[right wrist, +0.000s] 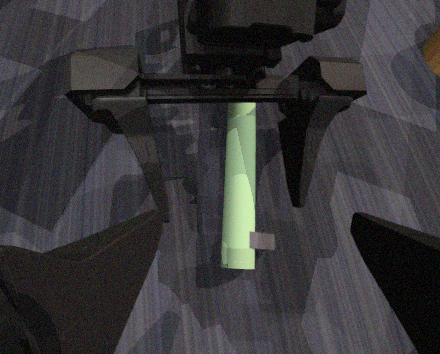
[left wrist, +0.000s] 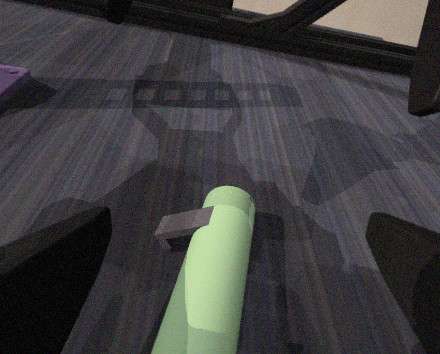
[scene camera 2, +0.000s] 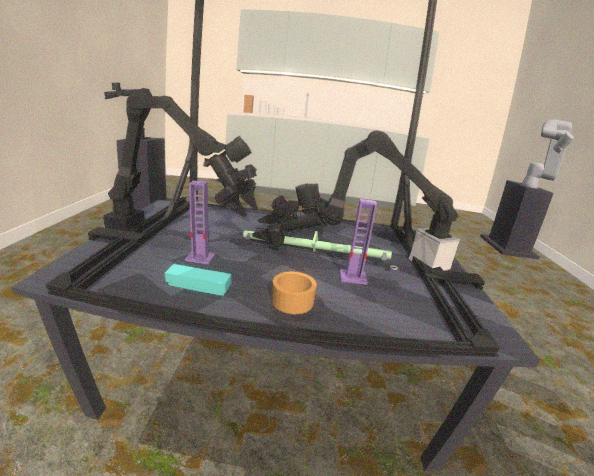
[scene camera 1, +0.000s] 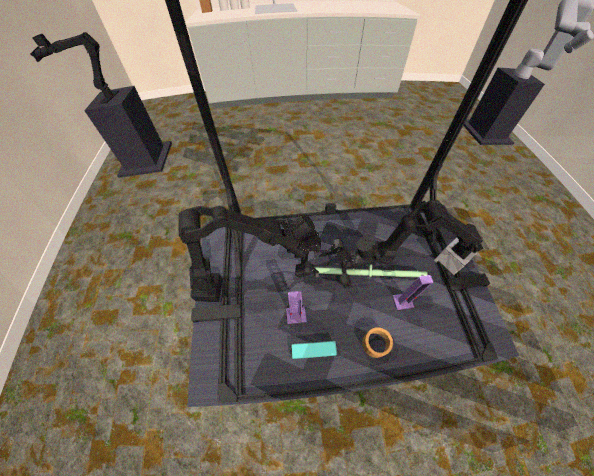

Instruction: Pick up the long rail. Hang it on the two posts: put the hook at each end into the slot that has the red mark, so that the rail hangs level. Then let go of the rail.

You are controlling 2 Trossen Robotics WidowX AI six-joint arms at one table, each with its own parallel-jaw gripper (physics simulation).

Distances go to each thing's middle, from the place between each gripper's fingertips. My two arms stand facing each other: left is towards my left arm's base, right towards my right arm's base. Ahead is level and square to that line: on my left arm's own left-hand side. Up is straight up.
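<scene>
Teal block (scene camera 2: 202,280): my left gripper 310 mm short of it, 20 mm above it, 70 mm to the left of it. Orange ring (scene camera 2: 293,292), from my left hand: 10 mm below, 150 mm to the left, 310 mm ahead.
My right gripper: 6 cm to the left of the teal block, 7 cm above it, 31 cm short of it. Orange ring, from my right hand: 17 cm to the left, 31 cm ahead, 6 cm below.
</scene>
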